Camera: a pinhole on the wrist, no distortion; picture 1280 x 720 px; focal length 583.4 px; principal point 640.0 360.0 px. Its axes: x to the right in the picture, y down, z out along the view. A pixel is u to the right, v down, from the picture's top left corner.
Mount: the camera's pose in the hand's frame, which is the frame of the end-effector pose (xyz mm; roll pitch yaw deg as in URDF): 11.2 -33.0 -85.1 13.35 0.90 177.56
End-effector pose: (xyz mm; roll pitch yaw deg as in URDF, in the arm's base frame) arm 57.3 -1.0 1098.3 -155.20 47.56 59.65
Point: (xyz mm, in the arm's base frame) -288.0 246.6 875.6
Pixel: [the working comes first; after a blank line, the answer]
In the camera's frame: -198.0 369.7 292.2

outside the picture
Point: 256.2 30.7 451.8
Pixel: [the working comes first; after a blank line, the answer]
In the camera's frame: -543.3 -257.4 391.7

outside the picture
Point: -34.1 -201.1 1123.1
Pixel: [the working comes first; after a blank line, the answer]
In the camera's frame: 178.6 -54.9 228.9

1095 220
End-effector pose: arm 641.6 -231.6 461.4 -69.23 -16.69 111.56
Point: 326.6 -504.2 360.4
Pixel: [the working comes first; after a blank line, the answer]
In the camera's frame: 174.8 -112.0 473.9

855 222
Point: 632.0 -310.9 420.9
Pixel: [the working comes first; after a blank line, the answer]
In the camera's frame: 90.9 -31.7 126.3

1060 213
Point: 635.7 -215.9 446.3
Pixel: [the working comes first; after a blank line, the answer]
In the camera's frame: 0.4 -31.5 87.7

643 150
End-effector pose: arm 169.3 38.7 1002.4 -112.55 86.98 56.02
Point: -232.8 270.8 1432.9
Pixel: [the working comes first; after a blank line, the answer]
In the camera's frame: 428.5 271.2 473.5

1168 694
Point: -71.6 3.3 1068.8
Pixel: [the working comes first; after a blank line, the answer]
In the camera's frame: 85.9 -32.8 330.7

792 302
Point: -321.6 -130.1 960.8
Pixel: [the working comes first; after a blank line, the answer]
In the camera's frame: -4.2 -166.1 587.7

636 195
